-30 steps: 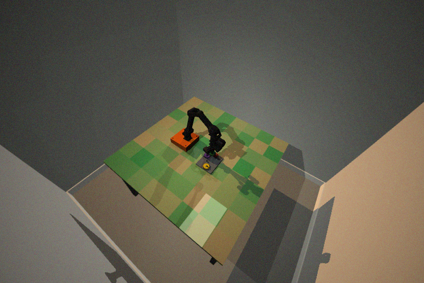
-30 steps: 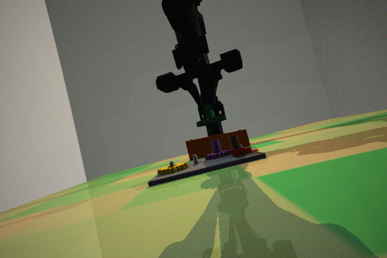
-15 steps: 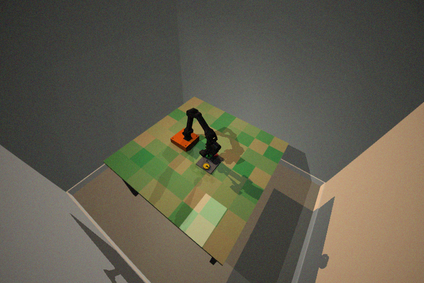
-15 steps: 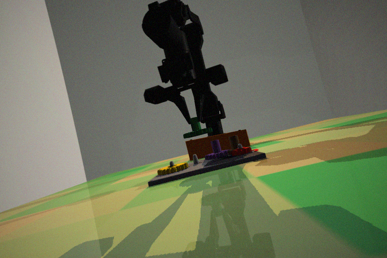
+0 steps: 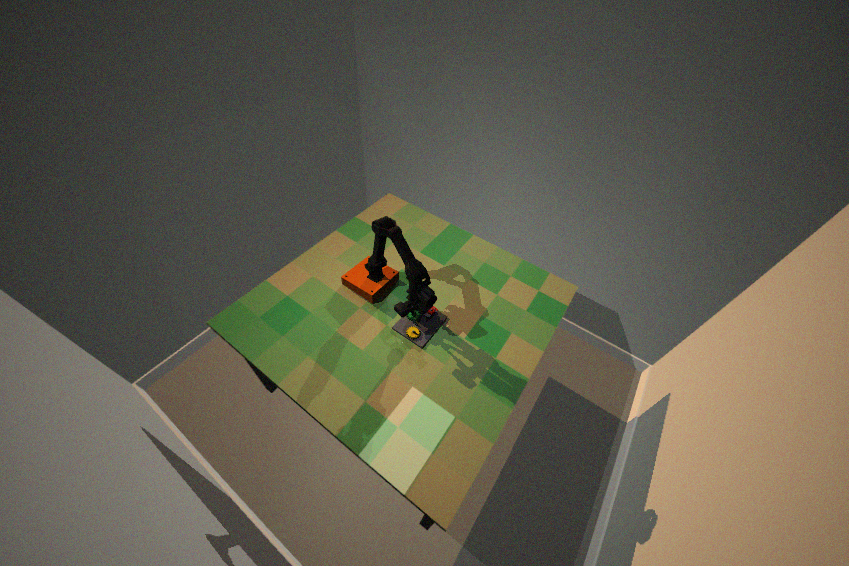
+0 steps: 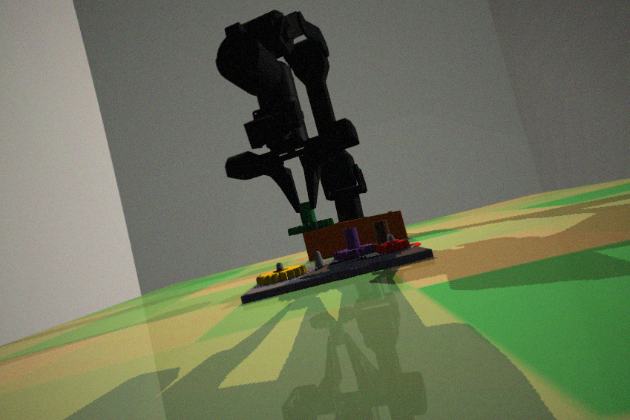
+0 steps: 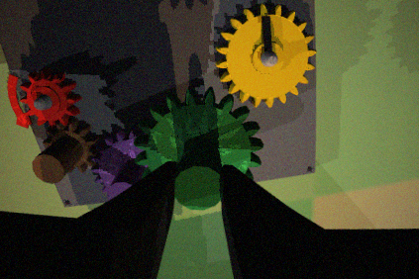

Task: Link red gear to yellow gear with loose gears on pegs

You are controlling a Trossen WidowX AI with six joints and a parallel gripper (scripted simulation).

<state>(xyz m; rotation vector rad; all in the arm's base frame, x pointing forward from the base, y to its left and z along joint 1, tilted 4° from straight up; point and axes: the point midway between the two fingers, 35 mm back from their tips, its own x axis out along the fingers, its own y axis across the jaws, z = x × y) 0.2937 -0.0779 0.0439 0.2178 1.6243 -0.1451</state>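
Now: gripper tip 10 mm above the green gear. From my gripper tip the other things lie so: yellow gear (30 mm ahead, 50 mm to the right, 70 mm below); grey board (20 mm ahead, 20 mm to the left, 80 mm below); purple gear (30 mm behind, 50 mm to the left, 60 mm below).
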